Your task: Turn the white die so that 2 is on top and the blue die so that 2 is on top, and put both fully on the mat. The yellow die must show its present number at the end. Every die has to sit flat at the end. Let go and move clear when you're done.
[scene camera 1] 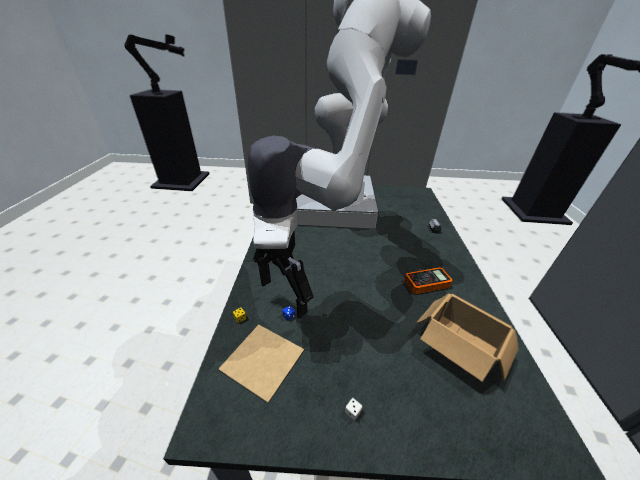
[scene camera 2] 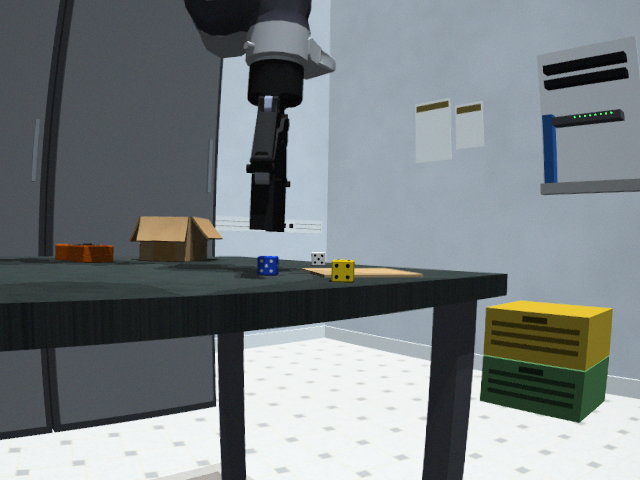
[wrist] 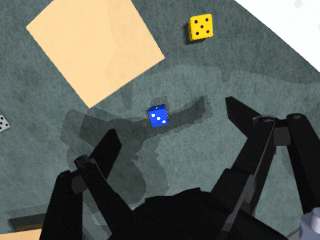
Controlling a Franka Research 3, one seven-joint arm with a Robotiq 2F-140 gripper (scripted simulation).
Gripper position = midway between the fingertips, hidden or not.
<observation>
In view: my gripper (scene camera 2: 268, 230) and a tan mat (scene camera 1: 263, 360).
The tan mat also shows in scene camera 2 (scene camera 2: 359, 272). My gripper is seen too in scene camera 1 (scene camera 1: 283, 298) and in the wrist view (wrist: 170, 123).
</observation>
